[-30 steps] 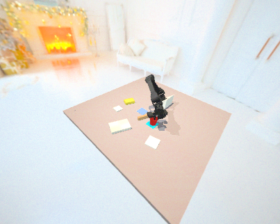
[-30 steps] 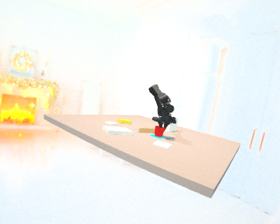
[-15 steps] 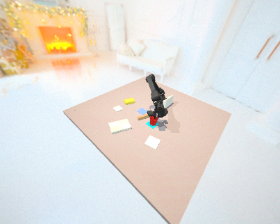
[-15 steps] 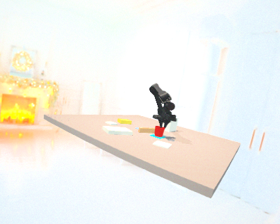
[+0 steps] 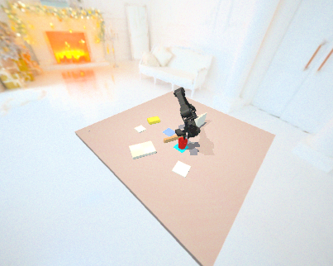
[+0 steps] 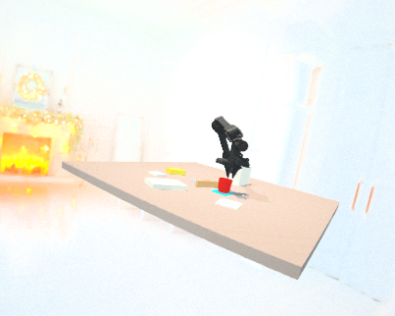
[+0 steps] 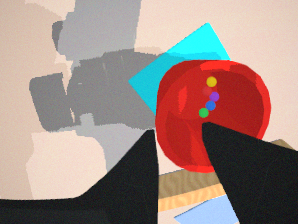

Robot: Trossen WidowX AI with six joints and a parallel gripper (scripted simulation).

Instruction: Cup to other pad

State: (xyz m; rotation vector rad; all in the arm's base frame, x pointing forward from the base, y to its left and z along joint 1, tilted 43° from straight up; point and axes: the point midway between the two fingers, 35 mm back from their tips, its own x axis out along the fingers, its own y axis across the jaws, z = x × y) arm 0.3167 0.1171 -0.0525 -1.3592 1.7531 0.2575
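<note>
Right now my gripper tip is 4 cm above the red cup, 2 cm to the left of it and 2 cm short of it. Round my gripper tip: cyan pad: 9 cm below, 3 cm ahead, 2 cm to the right; wooden bar: 11 cm to the right, 7 cm below, 1 cm behind; light blue pad: 21 cm to the right, 9 cm below, 5 cm behind.
</note>
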